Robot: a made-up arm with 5 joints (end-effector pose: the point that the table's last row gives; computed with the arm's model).
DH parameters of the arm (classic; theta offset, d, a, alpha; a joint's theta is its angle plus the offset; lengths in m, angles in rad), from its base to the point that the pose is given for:
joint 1: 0 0.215 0 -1.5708
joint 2: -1.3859 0 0.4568 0
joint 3: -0.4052 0 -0.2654 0
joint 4: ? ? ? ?
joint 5: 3.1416 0.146 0 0
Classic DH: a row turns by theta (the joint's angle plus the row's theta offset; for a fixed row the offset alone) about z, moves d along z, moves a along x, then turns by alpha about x.
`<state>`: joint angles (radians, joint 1 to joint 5).
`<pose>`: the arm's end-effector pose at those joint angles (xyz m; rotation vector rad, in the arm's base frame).
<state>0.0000 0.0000 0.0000 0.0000 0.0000</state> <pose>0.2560 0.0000 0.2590 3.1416 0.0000 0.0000</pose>
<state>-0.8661 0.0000 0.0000 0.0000 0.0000</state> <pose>0.1658 -0.1950 0.2590 2.8516 -1.3183 0.0000</pose>
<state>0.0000 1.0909 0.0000 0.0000 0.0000</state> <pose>0.1572 0.0000 0.0083 2.6857 0.0000 -1.6299</pose>
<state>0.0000 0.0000 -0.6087 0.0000 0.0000</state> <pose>0.4567 0.0000 0.4301 2.9972 0.0000 0.9415</pose>
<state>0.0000 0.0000 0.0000 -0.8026 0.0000</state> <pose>0.3262 0.0000 0.3856 2.8920 0.0000 1.2272</pose>
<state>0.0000 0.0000 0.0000 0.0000 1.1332</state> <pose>0.2560 0.0000 0.2590 2.6507 -1.6863 0.0000</pose>
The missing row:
joint 4: -1.3505 0 -0.114 1.5708
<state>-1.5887 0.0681 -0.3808 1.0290 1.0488</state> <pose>-0.0043 -0.2393 0.2437 -0.6931 2.6913 1.0025</pose>
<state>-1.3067 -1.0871 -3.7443 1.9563 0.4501</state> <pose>-0.1776 0.6567 0.5807 0.2134 -0.2573 2.2686</pose>
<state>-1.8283 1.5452 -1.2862 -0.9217 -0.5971</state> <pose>-0.1580 -0.6000 -0.1676 2.0445 -1.4461 0.3020</pose>
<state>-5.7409 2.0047 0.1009 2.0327 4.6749</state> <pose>0.1545 0.0931 0.2071 0.5629 1.0414 1.8737</pose>
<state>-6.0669 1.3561 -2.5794 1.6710 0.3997</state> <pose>0.7417 0.1630 0.0140 2.9262 -0.2691 -0.6375</pose>
